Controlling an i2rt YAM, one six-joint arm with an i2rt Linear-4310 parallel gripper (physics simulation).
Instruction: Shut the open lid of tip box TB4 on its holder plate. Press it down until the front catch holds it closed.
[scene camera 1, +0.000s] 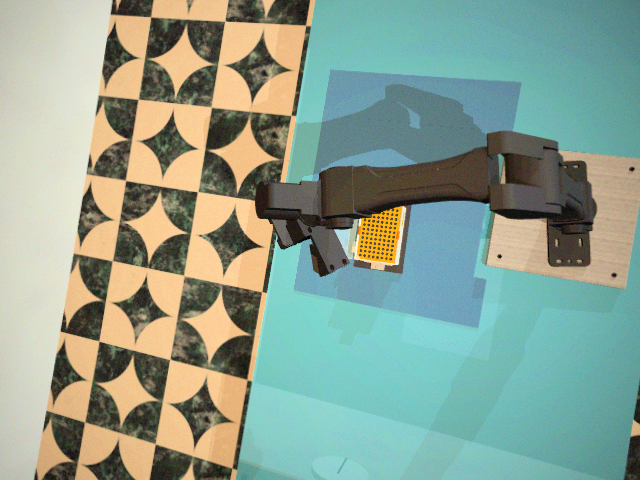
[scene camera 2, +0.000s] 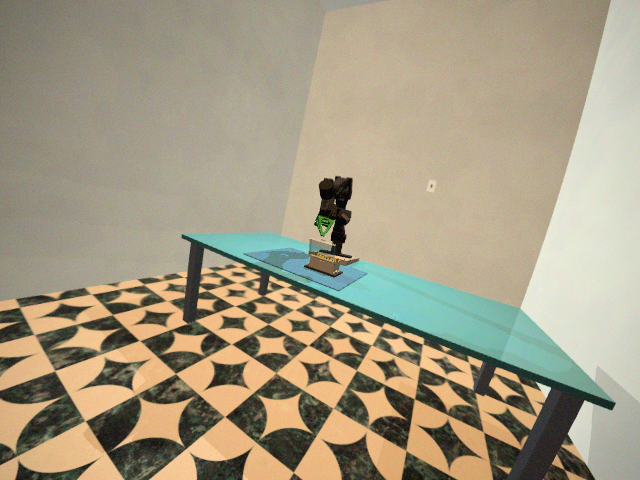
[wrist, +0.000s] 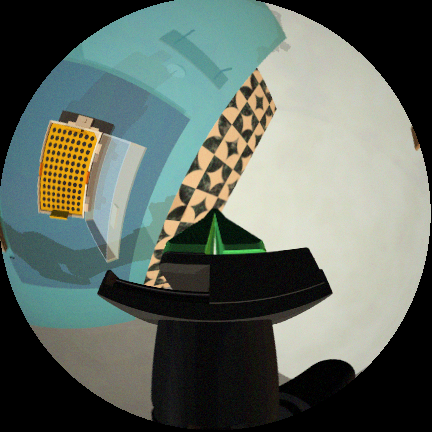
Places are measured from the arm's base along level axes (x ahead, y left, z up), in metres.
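Pixels of known places: gripper, between the fingertips: (scene camera 1: 282, 234) (scene camera 2: 322, 236) (wrist: 214, 213); arm's base, origin of its link: (scene camera 2: 335, 254).
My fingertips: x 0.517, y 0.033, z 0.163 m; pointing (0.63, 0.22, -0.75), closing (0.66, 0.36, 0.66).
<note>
Ahead of a thing's pixels: the offset from my fingertips to its top centre. "spot": to the spot under its first point. Level surfaces: height alone.
The tip box {0.005 m right, 0.164 m back, 0.104 m down} (scene camera 1: 379, 236) (scene camera 2: 324, 264) (wrist: 67, 167) has a pale body and an orange tip rack with dark holes. It sits on a dark holder plate (scene camera 1: 406, 237) (scene camera 2: 334, 274) (wrist: 106, 125). Its clear lid {0.015 m right, 0.098 m back, 0.025 m down} (scene camera 2: 321, 245) (wrist: 117, 187) stands open and upright along one long side; in scene camera 1 the arm hides most of it. A catch {spot: 0.064 m left, 0.154 m back, 0.160 m down} (scene camera 1: 377, 266) (wrist: 84, 120) shows at one short end. A yellow tab {0.060 m right, 0.172 m back, 0.104 m down} (wrist: 59, 215) is at the other. My green-fingered gripper (scene camera 2: 323, 235) (wrist: 214, 213) is shut and empty. It hangs above the open lid, apart from it.
The box and plate are on a blue mat {0.179 m down} (scene camera 1: 444, 289) (scene camera 2: 354, 281) (wrist: 165, 115) on a teal table {0.181 m down} (scene camera 1: 361, 372) (scene camera 2: 439, 310). The arm base stands on a pale wooden board (scene camera 1: 612, 222). The table edge lies beyond the lid side of the box.
</note>
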